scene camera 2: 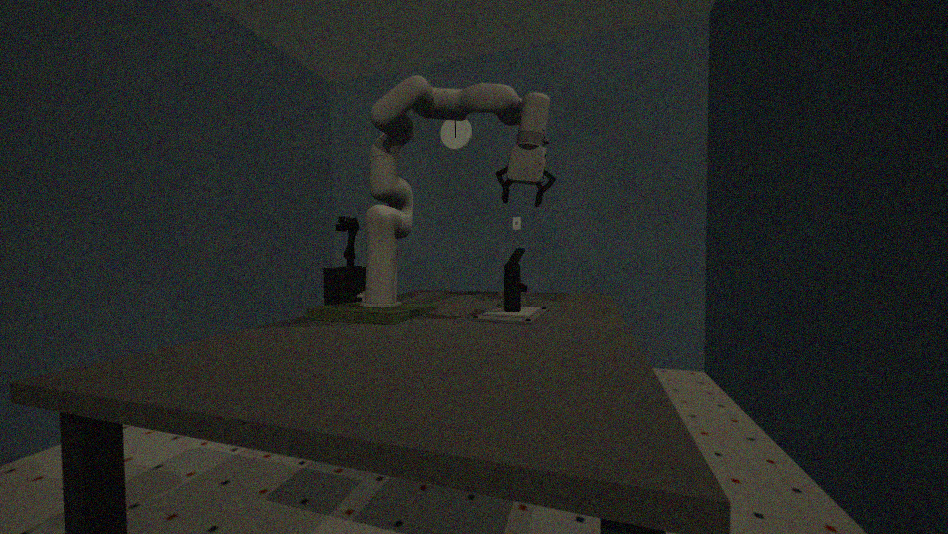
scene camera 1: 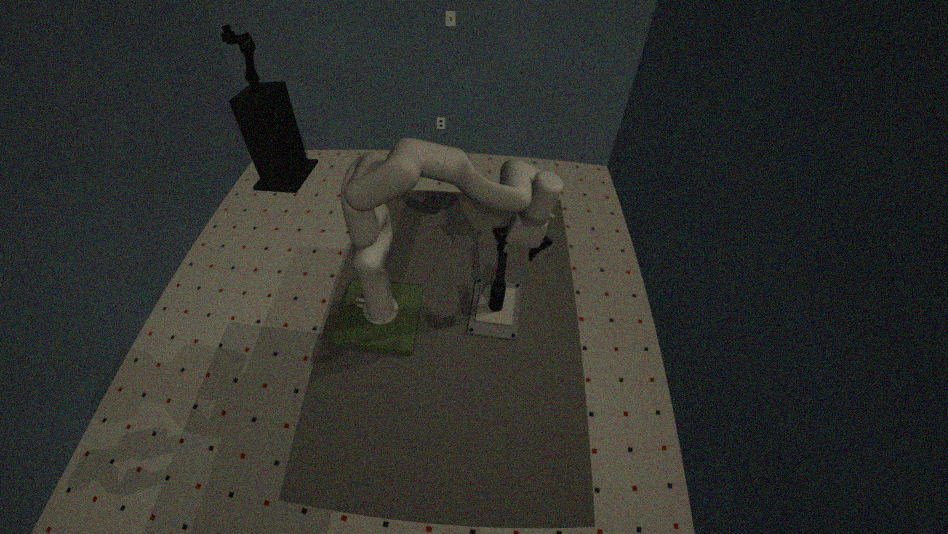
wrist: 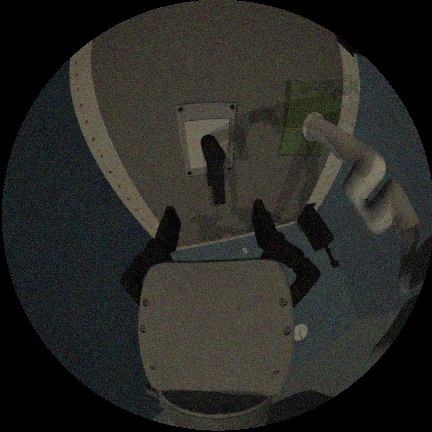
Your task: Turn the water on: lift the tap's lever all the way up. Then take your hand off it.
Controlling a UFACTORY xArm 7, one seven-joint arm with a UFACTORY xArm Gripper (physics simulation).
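Places are measured from the arm's base along level axes (x ahead, y left, z up), in metres.
Where they show: gripper, fingertip midpoint: (scene camera 2: 520, 204) (scene camera 1: 515, 254) (wrist: 213, 211); arm's base at its link origin: (scene camera 2: 380, 305) (scene camera 1: 380, 310) (wrist: 313, 126).
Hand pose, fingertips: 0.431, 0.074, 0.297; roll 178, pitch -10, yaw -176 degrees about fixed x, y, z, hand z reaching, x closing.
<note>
Things, the pixels of their top centre, and the offset from my fingertips, as dx, dy, dz. "*": a spot on its surface instead. Level surfaces: height alone.
- black tap at a spot on its surface: (wrist: 212, 150) (scene camera 1: 500, 289) * -0.027, +0.000, -0.179
- pale plate at its top centre: (scene camera 2: 512, 311) (wrist: 207, 141) (scene camera 1: 495, 306) -0.031, +0.016, -0.308
- grey-brown table at its surface level: dz -0.320
The black tap (scene camera 1: 496, 295) (scene camera 2: 511, 288) (wrist: 212, 150) stands upright on a pale plate (scene camera 1: 494, 329) (scene camera 2: 494, 314) (wrist: 206, 109). Its lever (scene camera 2: 516, 256) (wrist: 218, 192) slopes steeply upward from the top of the column, leaning a little to the right in the scene camera 2 view. My gripper (scene camera 1: 517, 252) (scene camera 2: 522, 202) (wrist: 213, 211) is open wide and empty. It hangs above the tap, with a clear gap between the fingertips and the lever in the scene camera 2 view. In the scene camera 1 view the lever's top is dark and hard to tell from a finger.
The arm's base stands on a green board (scene camera 1: 378, 341) (scene camera 2: 331, 317) (wrist: 295, 135) left of the tap in the scene views. Both rest on a grey-brown table (scene camera 1: 431, 431) (scene camera 2: 398, 378) (wrist: 150, 100). A black pedestal (scene camera 1: 268, 132) (scene camera 2: 341, 285) (wrist: 315, 227) with a small black arm stands behind.
</note>
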